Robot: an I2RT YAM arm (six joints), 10 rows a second.
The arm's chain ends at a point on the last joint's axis. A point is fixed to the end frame.
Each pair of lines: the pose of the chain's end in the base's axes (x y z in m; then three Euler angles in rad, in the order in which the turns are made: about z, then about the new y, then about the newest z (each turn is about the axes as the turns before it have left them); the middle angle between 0 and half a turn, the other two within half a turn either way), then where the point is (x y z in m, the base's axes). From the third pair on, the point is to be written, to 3 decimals.
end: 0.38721, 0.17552, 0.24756, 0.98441, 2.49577, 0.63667
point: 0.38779 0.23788 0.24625
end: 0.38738, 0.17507, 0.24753, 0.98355, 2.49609, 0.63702
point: 0.38803 0.23743 0.24621
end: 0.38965, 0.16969, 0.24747, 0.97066, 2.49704, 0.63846
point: 0.391 0.232 0.246
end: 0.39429, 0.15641, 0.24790, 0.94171, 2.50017, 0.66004
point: 0.399 0.219 0.247
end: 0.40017, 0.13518, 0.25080, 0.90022, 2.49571, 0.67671
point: 0.408 0.197 0.250
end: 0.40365, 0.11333, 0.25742, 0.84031, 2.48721, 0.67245
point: 0.415 0.175 0.257
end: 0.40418, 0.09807, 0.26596, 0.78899, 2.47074, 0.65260
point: 0.418 0.159 0.266
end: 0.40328, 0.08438, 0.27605, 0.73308, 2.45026, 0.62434
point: 0.419 0.145 0.277
